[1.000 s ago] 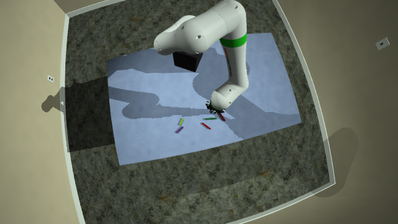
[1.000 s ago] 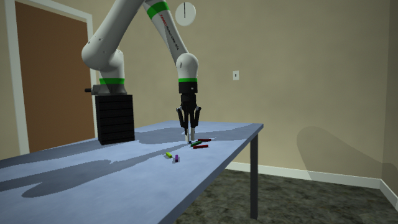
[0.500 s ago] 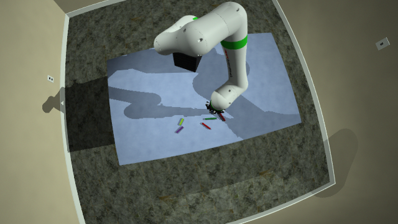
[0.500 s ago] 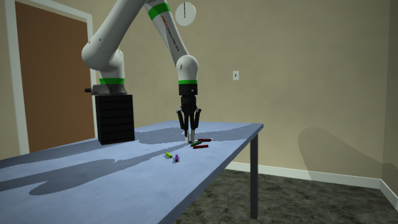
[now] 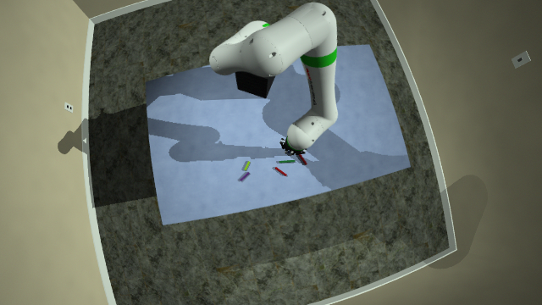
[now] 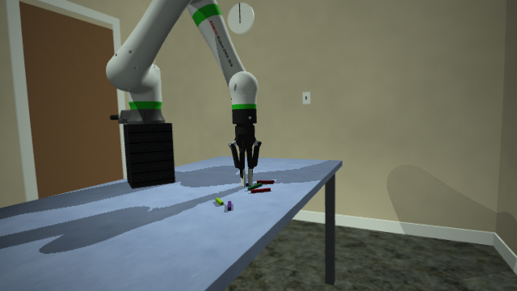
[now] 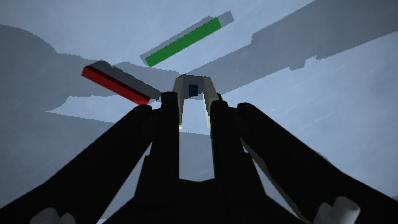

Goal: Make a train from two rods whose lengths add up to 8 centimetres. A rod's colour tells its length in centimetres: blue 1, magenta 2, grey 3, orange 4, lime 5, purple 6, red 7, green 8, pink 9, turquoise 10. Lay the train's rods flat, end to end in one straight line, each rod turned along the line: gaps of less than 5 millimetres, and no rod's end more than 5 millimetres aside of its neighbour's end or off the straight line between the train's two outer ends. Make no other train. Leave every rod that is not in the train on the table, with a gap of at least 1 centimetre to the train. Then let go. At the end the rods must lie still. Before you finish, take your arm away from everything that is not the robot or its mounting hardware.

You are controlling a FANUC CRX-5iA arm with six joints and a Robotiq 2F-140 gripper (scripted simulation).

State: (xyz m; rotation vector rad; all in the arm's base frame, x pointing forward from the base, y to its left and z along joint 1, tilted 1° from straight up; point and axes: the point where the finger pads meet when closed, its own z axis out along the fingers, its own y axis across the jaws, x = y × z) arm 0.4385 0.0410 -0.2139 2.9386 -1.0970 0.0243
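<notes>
My gripper is now 30 mm above the blue rod. From my hand the other things lie so: red rod (60 mm ahead, 60 mm to the left, 30 mm below); then green rod (40 mm ahead, 20 mm to the right, 30 mm below); then lime rod (10 mm ahead, 230 mm to the right, 30 mm below).
</notes>
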